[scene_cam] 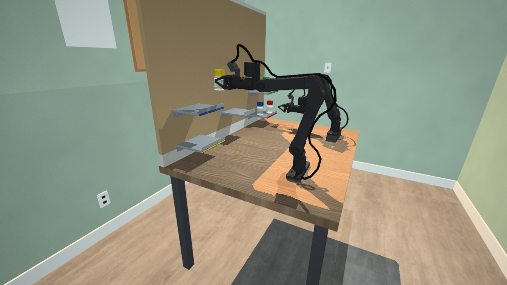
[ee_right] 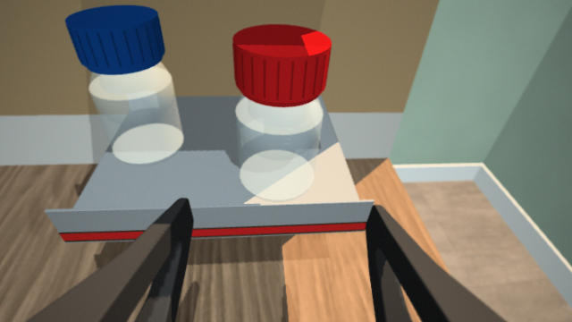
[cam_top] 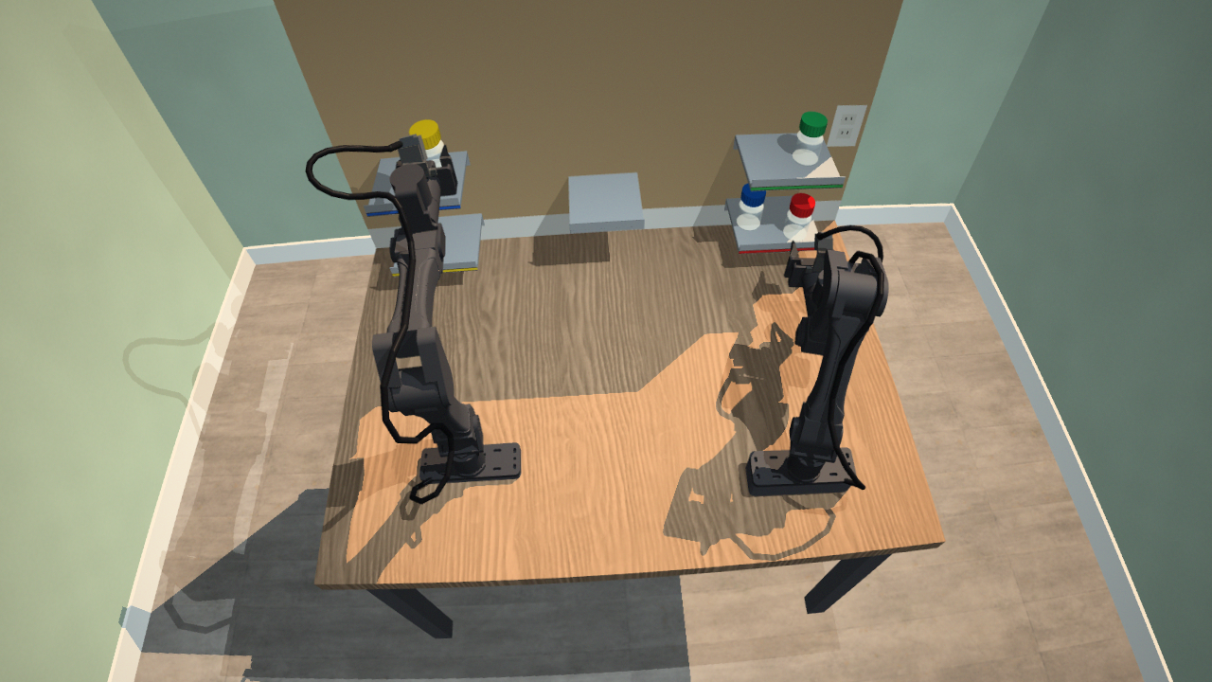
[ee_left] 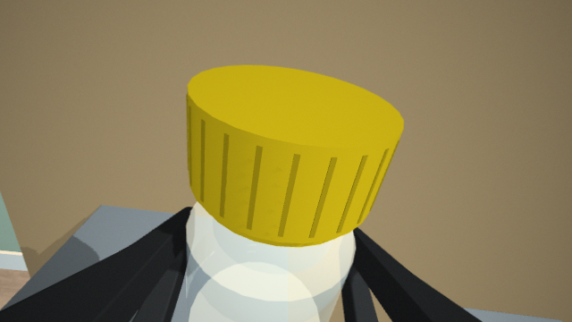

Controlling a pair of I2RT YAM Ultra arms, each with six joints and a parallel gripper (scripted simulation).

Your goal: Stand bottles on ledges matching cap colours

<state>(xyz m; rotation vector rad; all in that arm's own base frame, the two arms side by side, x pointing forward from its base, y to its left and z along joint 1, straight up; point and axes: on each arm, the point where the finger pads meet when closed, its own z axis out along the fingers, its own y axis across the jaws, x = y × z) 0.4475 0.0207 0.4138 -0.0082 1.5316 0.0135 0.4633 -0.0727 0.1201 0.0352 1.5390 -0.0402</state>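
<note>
Now: the blue-capped bottle 13 cm ahead of my right hand, 11 cm to the left of it and 2 cm below it. The rest, counted from my right hand: wall socket: 25 cm ahead, 10 cm to the right, 13 cm above; then red-capped bottle: 10 cm ahead, 2 cm below; then green-capped bottle: 14 cm ahead, 1 cm to the left, 17 cm above.
</note>
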